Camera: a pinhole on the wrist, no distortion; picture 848 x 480 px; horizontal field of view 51.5 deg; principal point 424.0 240.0 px. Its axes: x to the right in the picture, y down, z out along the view. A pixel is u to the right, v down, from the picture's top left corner.
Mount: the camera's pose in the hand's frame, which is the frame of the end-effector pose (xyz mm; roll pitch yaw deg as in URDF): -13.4 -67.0 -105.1 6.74 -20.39 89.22
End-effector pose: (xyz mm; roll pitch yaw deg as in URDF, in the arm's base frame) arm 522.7 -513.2 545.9 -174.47 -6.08 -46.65
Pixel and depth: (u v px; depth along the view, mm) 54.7 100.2 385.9
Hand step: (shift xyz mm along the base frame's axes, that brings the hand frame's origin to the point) 339.8 176.4 -145.8
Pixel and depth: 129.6 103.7 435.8
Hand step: 356.8 168.5 -195.2
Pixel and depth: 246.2 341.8 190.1
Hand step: 120.5 127.0 -45.5
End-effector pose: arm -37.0 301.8 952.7 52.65 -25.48 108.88
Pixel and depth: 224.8 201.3 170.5
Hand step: 104.4 95.7 -89.4
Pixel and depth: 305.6 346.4 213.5
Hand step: 155.1 75.5 -80.5
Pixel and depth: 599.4 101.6 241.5
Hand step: 144.0 100.4 19.8
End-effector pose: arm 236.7 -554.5 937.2 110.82 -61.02 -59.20
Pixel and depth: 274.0 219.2 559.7
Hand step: 23.8 -492.3 -170.6
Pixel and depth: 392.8 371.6 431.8
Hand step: -30.6 -331.9 -182.6
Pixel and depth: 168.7 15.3 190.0
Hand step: 116.2 -153.8 -42.6
